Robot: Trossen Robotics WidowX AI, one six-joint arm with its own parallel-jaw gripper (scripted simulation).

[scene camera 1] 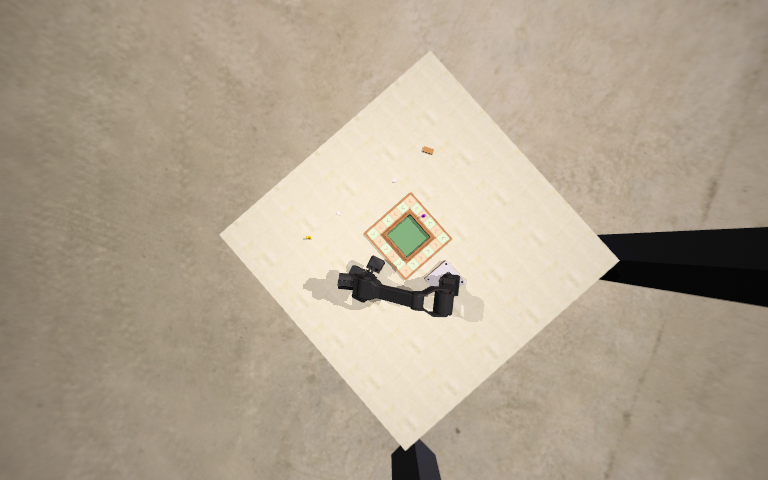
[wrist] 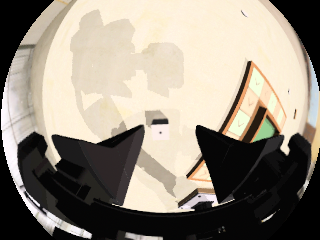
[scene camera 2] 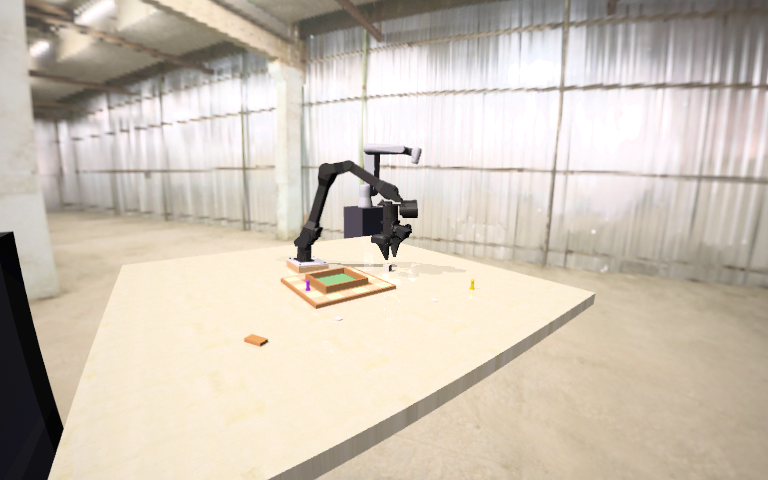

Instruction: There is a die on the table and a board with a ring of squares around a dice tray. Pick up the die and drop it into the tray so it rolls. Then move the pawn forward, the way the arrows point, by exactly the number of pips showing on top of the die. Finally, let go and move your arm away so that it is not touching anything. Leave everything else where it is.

Path:
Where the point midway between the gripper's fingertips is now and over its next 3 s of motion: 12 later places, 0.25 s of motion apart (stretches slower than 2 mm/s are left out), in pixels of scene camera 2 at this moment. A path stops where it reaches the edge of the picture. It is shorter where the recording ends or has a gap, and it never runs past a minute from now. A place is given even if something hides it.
The gripper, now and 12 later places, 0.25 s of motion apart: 390,258; 388,258; 388,259; 388,261; 388,263; 388,266; 388,267; 388,267; 387,266; 387,259; 388,247; 387,239; 384,240

